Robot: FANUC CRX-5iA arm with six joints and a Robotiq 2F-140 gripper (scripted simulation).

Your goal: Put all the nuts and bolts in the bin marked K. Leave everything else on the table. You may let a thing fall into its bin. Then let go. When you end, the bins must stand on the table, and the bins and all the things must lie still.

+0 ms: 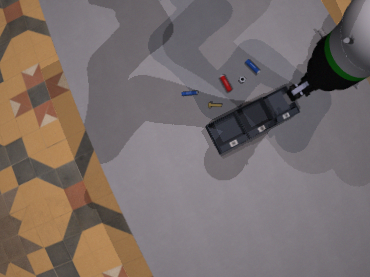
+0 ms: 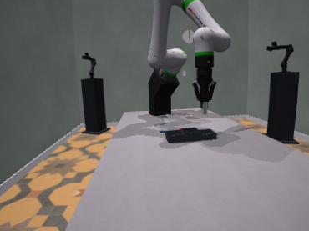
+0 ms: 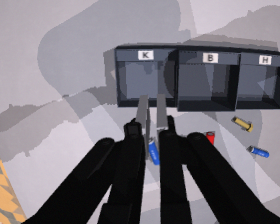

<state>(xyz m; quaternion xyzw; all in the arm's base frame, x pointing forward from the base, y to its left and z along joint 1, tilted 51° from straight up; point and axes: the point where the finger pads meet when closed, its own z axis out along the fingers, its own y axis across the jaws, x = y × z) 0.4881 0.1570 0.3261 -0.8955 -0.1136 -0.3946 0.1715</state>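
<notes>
My hand is 18 cm to the left of the yellow bolt, 15 cm above it and 2 cm past it. From my hand the other things lie so: red cylinder 15 cm below, 13 cm to the right, 8 cm behind; then dark tray 14 cm below, 7 cm to the right, 3 cm ahead; then grey nut 16 cm below, 9 cm to the right, 9 cm behind.
</notes>
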